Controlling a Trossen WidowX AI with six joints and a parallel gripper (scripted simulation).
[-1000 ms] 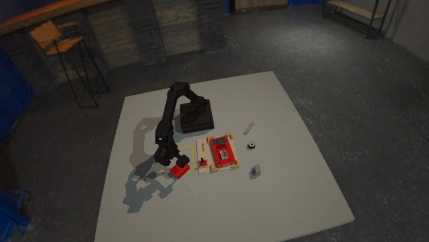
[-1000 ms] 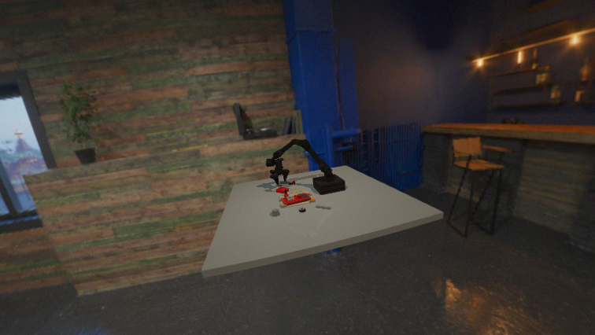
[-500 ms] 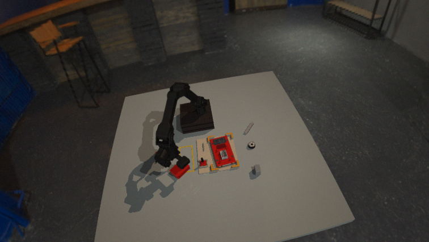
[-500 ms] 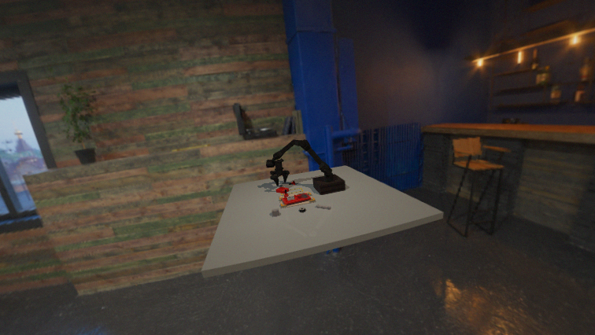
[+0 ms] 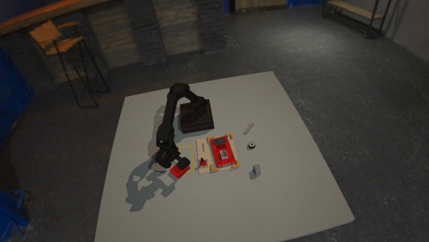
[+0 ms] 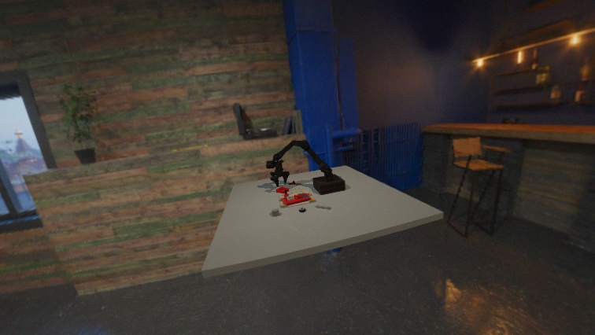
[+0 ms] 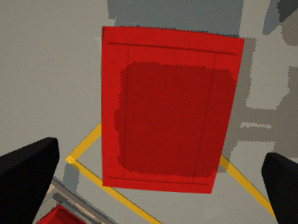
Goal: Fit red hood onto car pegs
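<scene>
Now: the red hood 40 mm below my gripper tip. Also, from my gripper tip: grey engine block (270 mm to the left, 30 mm below); then black wheel (440 mm to the left, 50 mm below, 20 mm behind); then tan jig board (240 mm to the left, 50 mm below, 40 mm behind).
</scene>
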